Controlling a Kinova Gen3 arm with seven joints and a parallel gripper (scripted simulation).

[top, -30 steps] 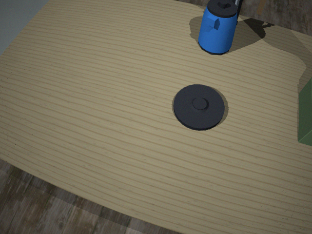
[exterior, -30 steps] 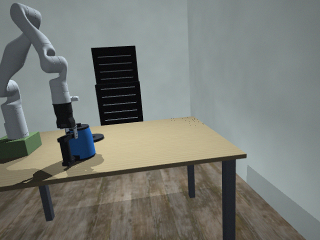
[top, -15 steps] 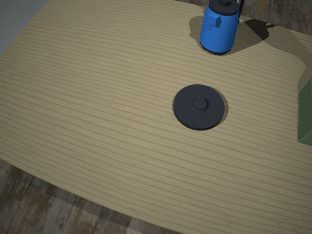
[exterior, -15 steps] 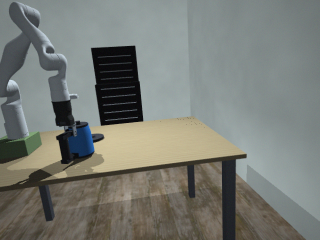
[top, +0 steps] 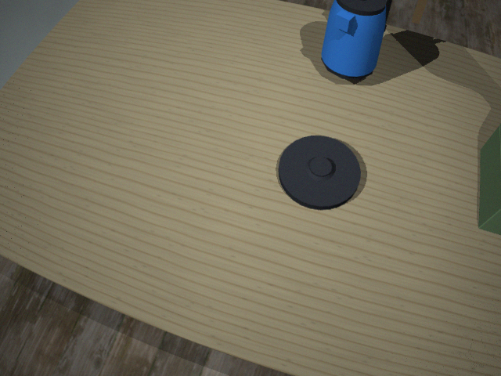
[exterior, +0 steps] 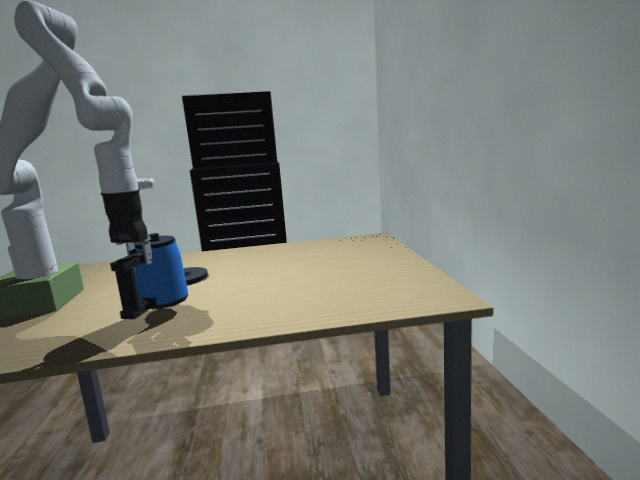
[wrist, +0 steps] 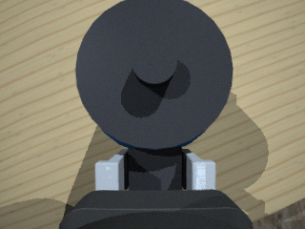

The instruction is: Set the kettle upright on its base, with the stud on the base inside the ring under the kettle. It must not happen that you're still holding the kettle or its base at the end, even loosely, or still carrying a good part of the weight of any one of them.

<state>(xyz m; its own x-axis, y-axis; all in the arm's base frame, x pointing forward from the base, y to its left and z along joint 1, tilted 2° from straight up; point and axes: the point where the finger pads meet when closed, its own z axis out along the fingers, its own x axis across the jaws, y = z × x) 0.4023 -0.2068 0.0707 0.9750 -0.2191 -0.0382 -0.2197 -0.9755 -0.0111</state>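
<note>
Now: hand 1 cm short of the blue kettle, 3 cm to the right of it and 5 cm above it. Round my hand: black round base 3 cm behind, 34 cm to the left, 16 cm below.
</note>
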